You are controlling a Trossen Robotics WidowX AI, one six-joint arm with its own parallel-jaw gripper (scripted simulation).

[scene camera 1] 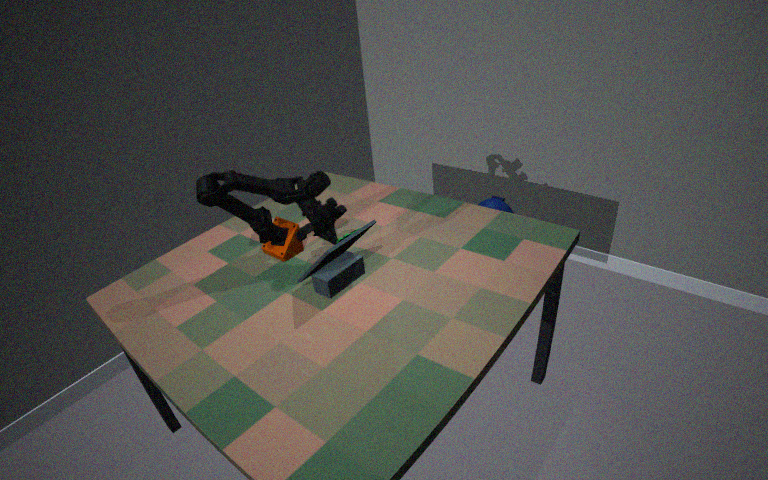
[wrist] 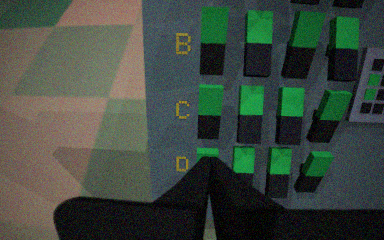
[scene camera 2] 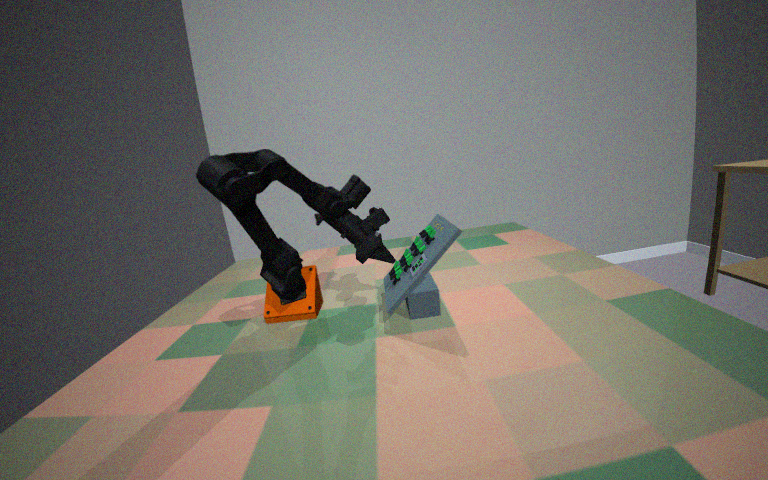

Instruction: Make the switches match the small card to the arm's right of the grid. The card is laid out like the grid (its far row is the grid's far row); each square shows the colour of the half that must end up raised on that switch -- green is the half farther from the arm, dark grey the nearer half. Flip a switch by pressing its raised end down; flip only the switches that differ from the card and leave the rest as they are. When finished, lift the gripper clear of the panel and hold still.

Path:
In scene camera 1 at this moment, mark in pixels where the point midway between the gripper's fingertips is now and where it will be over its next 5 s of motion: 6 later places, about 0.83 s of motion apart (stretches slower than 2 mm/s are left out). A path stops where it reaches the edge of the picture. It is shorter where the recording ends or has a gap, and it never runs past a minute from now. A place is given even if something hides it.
The gripper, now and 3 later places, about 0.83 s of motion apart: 337,244; 338,245; 338,246; 325,229

